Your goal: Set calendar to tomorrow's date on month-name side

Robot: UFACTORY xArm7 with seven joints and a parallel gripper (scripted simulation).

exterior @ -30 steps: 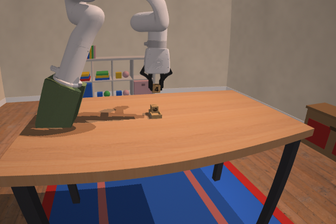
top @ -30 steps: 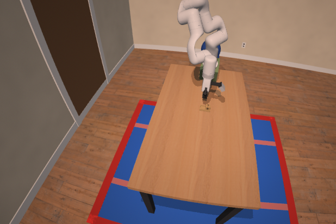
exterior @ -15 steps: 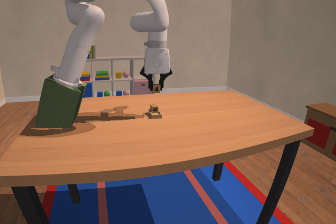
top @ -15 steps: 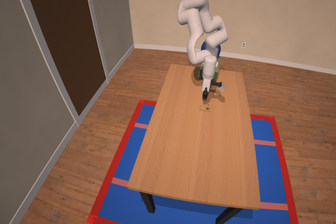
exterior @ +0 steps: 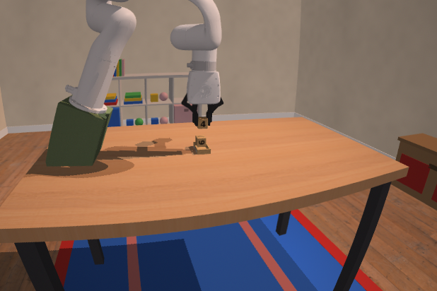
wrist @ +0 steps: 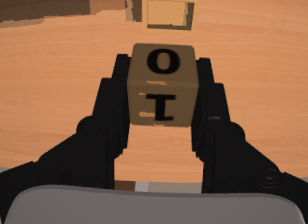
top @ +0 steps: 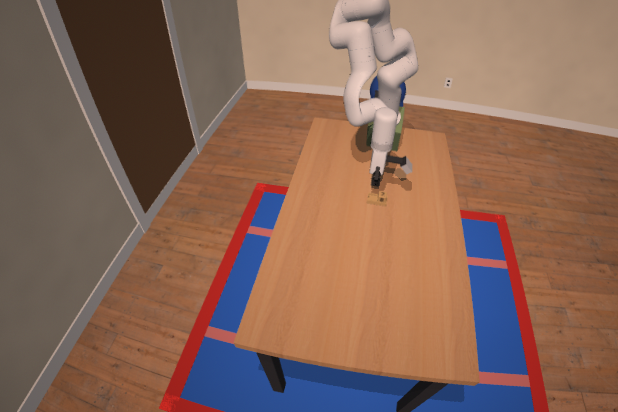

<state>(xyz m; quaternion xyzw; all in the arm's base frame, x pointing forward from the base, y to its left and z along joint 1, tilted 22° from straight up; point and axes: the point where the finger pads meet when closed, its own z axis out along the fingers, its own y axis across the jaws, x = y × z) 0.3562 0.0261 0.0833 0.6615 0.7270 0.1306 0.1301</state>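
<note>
Now: the wooden cube 9 cm below my hand and 4 cm to the left of it. From my hand the other things lie so: wooden digit cube 1 cm below; low tray 10 cm below, 2 cm to the left.
</note>
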